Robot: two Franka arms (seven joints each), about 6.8 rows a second.
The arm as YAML. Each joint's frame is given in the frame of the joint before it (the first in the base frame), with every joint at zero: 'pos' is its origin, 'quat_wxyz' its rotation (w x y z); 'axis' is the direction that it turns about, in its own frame. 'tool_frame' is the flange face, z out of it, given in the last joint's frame.
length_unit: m
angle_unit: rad
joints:
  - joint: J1
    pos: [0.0, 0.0, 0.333]
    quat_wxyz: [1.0, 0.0, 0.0, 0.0]
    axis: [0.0, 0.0, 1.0]
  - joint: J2
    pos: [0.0, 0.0, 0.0]
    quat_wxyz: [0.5, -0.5, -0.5, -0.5]
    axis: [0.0, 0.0, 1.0]
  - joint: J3
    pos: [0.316, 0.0, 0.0]
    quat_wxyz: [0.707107, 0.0, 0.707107, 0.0]
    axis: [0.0, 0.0, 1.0]
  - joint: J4
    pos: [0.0, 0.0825, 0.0]
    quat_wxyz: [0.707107, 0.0, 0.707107, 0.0]
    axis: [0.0, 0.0, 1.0]
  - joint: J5
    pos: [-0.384, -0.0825, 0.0]
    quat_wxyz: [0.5, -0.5, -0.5, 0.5]
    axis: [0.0, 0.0, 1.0]
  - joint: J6
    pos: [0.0, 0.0, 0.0]
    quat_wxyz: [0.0, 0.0, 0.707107, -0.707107]
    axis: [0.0, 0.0, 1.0]
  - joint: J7
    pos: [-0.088, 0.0, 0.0]
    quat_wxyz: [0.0, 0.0, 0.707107, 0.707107]
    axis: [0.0, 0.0, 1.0]
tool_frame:
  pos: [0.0, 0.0, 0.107]
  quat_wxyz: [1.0, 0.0, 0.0, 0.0]
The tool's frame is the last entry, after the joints.
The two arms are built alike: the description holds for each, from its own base.
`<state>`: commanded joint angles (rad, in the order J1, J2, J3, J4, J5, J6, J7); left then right.
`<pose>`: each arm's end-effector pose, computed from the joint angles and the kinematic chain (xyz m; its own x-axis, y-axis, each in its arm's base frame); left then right.
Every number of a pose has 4 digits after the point.
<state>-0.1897 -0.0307 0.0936 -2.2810 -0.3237 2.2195 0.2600 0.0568 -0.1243 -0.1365 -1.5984 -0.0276 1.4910 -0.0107</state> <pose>0.5057 -0.0589 0.3658 0.9881 -0.1536 0.0103 -0.1510 -0.9548 0.2561 0.5048 -0.0486 0.6698 0.9974 -0.0704 0.0156 -0.0705 -0.9975 0.0108</pose>
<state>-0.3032 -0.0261 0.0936 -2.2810 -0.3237 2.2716 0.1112 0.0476 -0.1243 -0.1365 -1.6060 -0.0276 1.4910 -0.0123</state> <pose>0.5017 -0.1148 0.3678 0.9937 -0.1105 0.0178 -0.1115 -0.9622 0.2484 0.5045 -0.0532 0.6663 0.9969 -0.0778 0.0080 -0.0779 -0.9969 0.0107</pose>
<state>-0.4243 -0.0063 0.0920 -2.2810 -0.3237 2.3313 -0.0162 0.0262 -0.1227 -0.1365 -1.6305 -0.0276 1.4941 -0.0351</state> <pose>0.4909 -0.1751 0.3627 0.9951 -0.0953 0.0252 -0.0985 -0.9649 0.2435 0.5042 -0.0639 0.6544 0.9970 -0.0760 -0.0152 -0.0758 -0.9971 0.0104</pose>
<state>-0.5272 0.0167 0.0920 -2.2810 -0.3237 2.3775 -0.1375 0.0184 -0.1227 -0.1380 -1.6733 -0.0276 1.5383 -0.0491</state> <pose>0.4757 -0.2249 0.3548 0.9974 -0.0696 0.0192 -0.0722 -0.9678 0.2412 0.5079 -0.0687 0.6382 0.9974 -0.0701 -0.0140 -0.0699 -0.9975 0.0101</pose>
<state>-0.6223 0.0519 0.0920 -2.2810 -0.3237 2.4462 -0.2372 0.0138 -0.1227 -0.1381 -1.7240 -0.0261 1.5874 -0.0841</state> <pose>0.4597 -0.2700 0.3426 0.9982 -0.0521 0.0302 -0.0578 -0.9692 0.2394 0.5115 -0.0710 0.6186 0.9991 -0.0385 -0.0158 -0.0383 -0.9992 0.0079</pose>
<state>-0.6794 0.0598 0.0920 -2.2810 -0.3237 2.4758 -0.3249 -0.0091 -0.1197 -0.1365 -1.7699 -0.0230 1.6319 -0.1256</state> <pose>0.4465 -0.2962 0.3413 0.9994 -0.0174 0.0300 -0.0242 -0.9691 0.2456 0.5134 -0.0815 0.5992 0.9996 -0.0173 -0.0201 -0.0172 -0.9998 0.0042</pose>
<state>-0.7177 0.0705 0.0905 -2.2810 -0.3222 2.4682 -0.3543 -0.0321 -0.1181 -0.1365 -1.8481 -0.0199 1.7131 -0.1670</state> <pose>0.4336 -0.3137 0.3348 0.9995 -0.0316 0.0082 -0.0326 -0.9711 0.2365 0.5151 -0.0929 0.5680 0.9998 0.0025 -0.0183 0.0025 -1.0000 0.0006</pose>
